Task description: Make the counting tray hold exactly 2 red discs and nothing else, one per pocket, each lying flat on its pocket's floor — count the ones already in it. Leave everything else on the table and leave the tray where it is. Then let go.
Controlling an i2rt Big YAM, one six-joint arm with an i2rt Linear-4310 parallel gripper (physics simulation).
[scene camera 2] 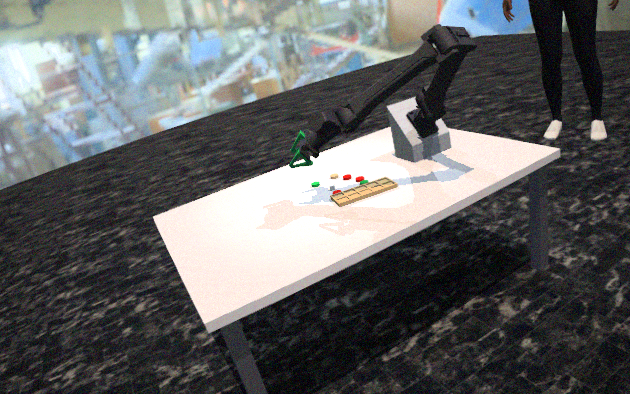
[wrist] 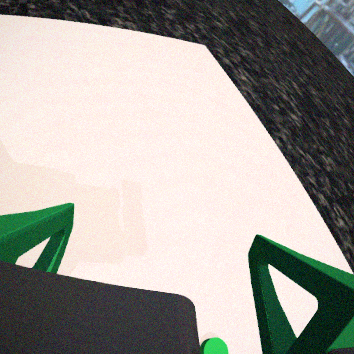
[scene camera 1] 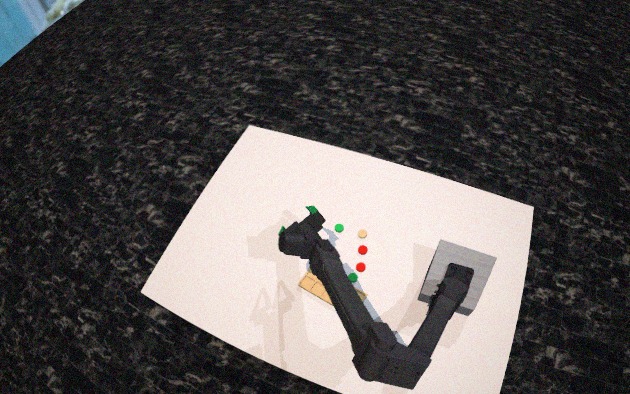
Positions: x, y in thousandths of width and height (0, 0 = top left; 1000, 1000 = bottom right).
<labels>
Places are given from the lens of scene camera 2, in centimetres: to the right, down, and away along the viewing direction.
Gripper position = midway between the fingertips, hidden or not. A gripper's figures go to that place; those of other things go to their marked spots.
my gripper (scene camera 2: 463, 405): -8, -13, 156
tan counting tray (scene camera 2: 601, 473): 22, -4, 157
</labels>
